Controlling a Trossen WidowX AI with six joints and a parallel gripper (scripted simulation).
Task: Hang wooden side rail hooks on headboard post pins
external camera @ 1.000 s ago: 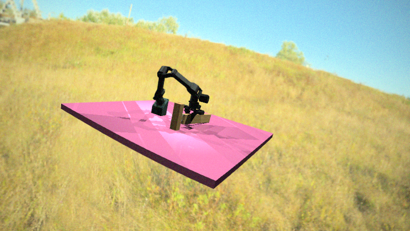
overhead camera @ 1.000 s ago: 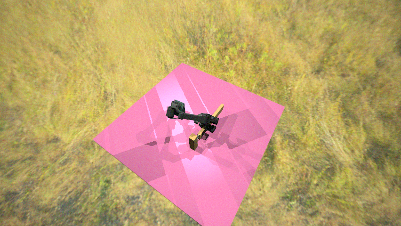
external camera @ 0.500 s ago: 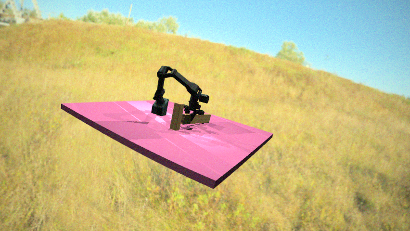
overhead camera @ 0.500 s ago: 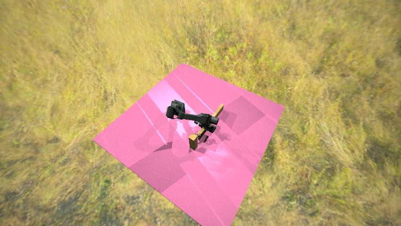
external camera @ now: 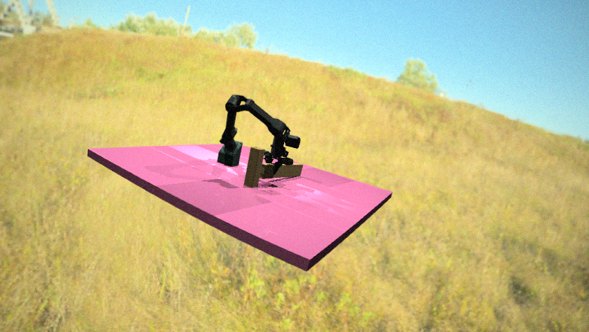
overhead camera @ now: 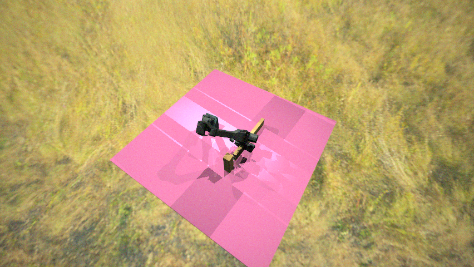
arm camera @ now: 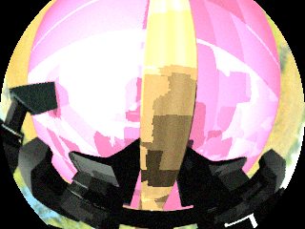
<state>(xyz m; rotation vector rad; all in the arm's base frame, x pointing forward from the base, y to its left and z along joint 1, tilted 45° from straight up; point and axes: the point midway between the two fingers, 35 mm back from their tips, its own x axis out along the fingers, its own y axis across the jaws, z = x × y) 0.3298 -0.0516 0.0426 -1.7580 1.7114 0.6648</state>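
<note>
Now: the headboard post 170 mm to the right of my gripper tip, 40 mm above it and 10 mm behind it.
</note>
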